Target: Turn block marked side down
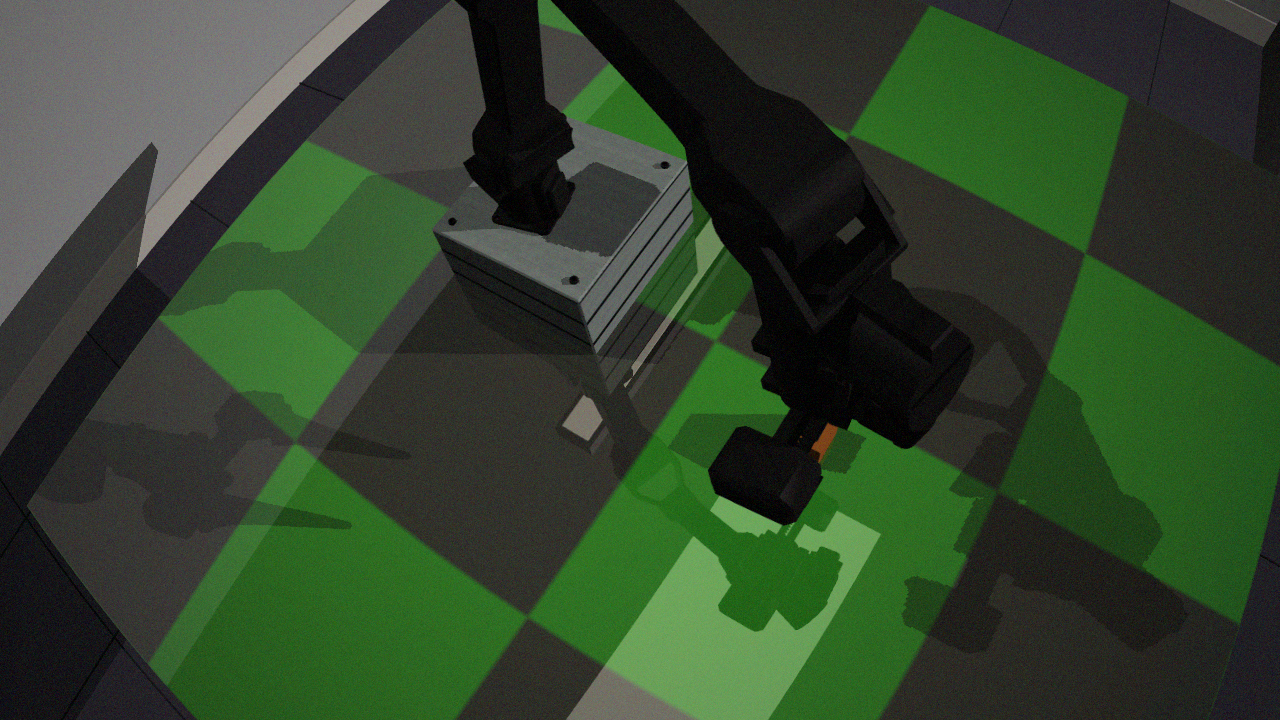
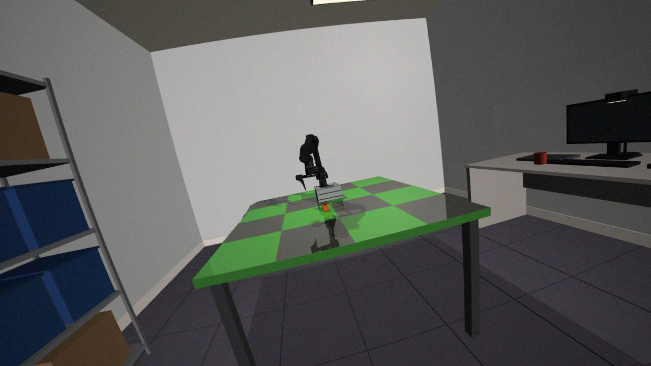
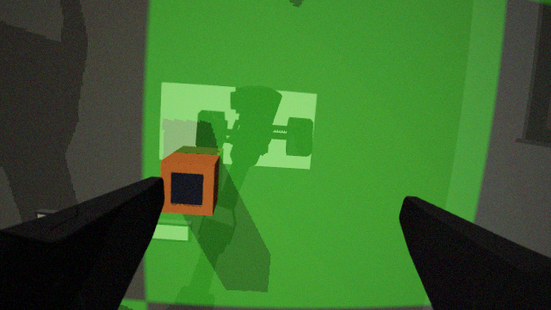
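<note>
Now: the orange block 130 mm below my gripper tip, 60 mm to the left of it and 20 mm behind it.
</note>
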